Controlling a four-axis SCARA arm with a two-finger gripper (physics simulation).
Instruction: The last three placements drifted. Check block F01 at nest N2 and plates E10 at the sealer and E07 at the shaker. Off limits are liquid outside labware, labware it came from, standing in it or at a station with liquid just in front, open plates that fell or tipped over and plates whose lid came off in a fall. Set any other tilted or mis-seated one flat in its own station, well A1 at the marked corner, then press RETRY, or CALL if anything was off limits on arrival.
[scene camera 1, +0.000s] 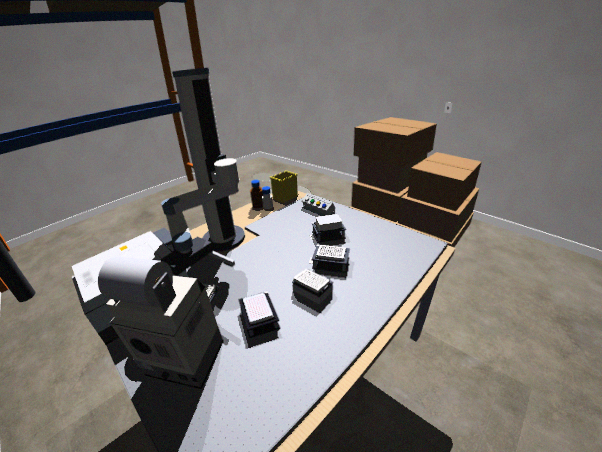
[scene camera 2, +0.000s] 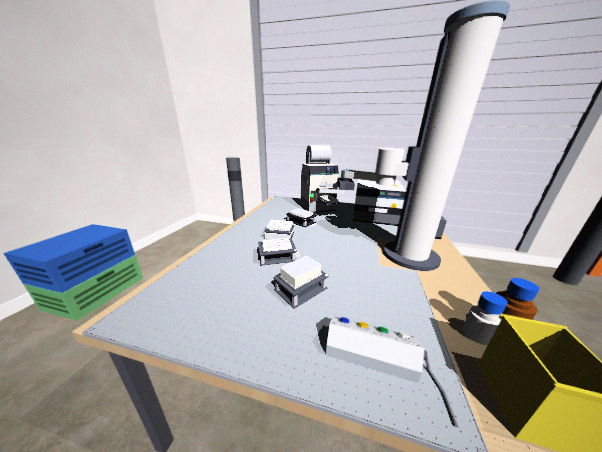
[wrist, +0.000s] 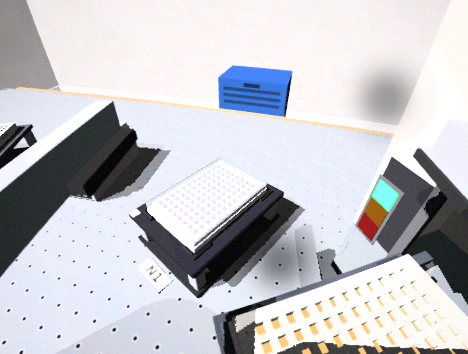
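Seen in the pictures: gripper, fingertip midpoint: (scene camera 1: 217, 275) (scene camera 2: 319, 187) (wrist: 274, 126); arm's base, link origin: (scene camera 1: 223, 238) (scene camera 2: 410, 255).
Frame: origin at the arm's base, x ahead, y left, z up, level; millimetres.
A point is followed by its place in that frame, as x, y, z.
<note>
Plate E10 (wrist: 350, 315) {486, -374, 145} (scene camera 1: 212, 291) {486, -336, 140}, with orange wells, is in the sealer's (scene camera 1: 165, 335) {693, -573, 284} (scene camera 2: 320, 177) {545, -442, 268} dark carrier, partly cut off in the wrist view; whether it is level I cannot tell. My gripper is open and empty above and beside the carrier; in the wrist view one dark finger shows at the left. A white plate (scene camera 1: 312, 280) {689, 2, 88} (scene camera 2: 279, 226) {674, 27, 81} tops a solid base, probably E07 on the shaker. A plate (scene camera 1: 332, 251) {623, 217, 84} (scene camera 2: 277, 244) {611, 222, 83} and a tall white block (scene camera 1: 329, 221) {471, 385, 115} (scene camera 2: 301, 270) {444, 427, 115} sit on separate nests; I cannot read which is N2. The button box (scene camera 1: 318, 204) {242, 560, 75} (scene camera 2: 375, 347) {204, 623, 73} has coloured buttons.
A plate with pink-tinted wells (wrist: 210, 202) {606, -244, 80} (scene camera 1: 258, 307) {630, -237, 80} sits on nest N1 (wrist: 240, 227) {593, -284, 64}, beside the sealer. The arm's column (scene camera 1: 200, 150) {54, -51, 543} (scene camera 2: 450, 135) {-4, 75, 547} stands at the bench edge. Two bottles and a yellow bin (scene camera 1: 284, 187) {-65, 560, 110} (scene camera 2: 560, 410) {-92, 685, 111} stand behind the button box.
</note>
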